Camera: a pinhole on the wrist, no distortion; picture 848 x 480 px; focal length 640.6 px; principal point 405.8 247.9 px. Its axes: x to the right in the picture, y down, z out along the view. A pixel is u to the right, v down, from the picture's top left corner.
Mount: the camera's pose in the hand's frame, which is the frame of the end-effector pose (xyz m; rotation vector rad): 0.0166 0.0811 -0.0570 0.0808 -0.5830 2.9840
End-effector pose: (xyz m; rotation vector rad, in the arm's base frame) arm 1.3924 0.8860 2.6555 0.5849 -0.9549 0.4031
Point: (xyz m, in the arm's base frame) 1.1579 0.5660 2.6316
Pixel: 683 336
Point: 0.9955 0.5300 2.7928
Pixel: 587 116
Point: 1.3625 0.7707 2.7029
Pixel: 404 450
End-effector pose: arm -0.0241 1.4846 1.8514 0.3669 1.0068 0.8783
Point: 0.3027 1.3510 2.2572
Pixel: 798 102
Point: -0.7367 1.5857 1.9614
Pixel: behind the camera
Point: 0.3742 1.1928 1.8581
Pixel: outside the picture
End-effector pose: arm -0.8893 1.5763 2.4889 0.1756 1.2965 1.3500
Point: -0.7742 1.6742 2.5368
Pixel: 434 241
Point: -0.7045 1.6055 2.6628
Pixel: 788 163
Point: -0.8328 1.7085 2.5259
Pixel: 279 140
